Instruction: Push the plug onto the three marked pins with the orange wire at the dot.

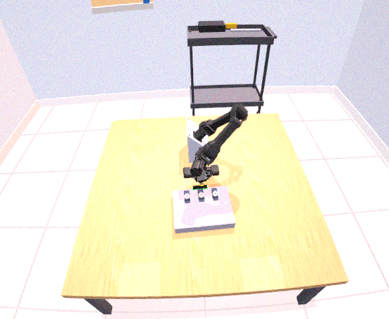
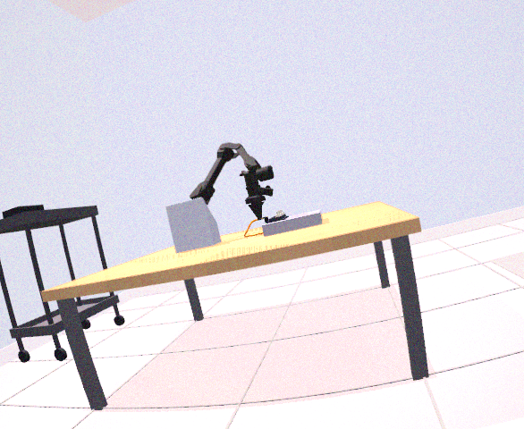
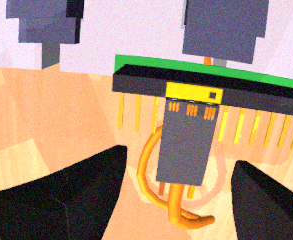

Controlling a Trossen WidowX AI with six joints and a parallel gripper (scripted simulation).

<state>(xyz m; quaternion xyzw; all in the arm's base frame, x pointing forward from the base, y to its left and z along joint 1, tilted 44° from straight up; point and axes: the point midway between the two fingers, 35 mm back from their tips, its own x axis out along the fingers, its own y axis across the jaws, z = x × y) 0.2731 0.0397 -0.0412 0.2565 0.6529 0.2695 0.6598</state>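
Now: gripper tip 30 mm short of the yellow band. The rest, counted from my gripper tip: pale holder plate: 190 mm ahead, 10 mm to the right, 50 mm below; dark dot: 30 mm ahead, 10 mm to the right.
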